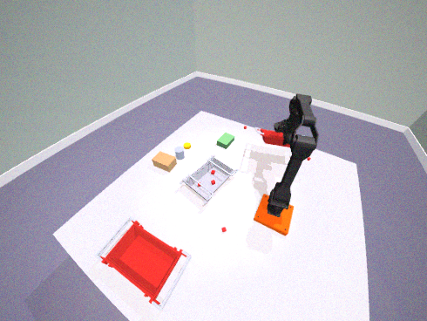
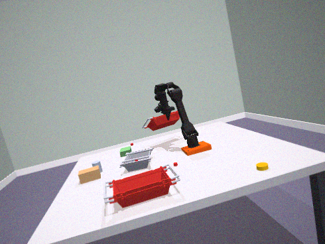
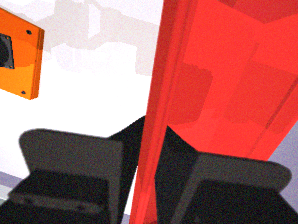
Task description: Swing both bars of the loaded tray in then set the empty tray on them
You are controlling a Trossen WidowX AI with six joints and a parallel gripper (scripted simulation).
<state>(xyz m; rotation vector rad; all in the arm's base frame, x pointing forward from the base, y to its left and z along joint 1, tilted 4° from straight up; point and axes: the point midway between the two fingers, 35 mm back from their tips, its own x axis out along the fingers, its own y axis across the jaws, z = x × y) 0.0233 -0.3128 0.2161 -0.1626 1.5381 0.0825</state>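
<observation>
Now: the red tray 10 mm ahead of my gripper tip and 70 mm to the right of it. Also, from my gripper tip: grey cylinder 590 mm ahead, 160 mm to the left, 150 mm below; then green block 360 mm ahead, 90 mm to the right, 160 mm below; then small red cube 170 mm ahead, 500 mm to the left, 170 mm below.
</observation>
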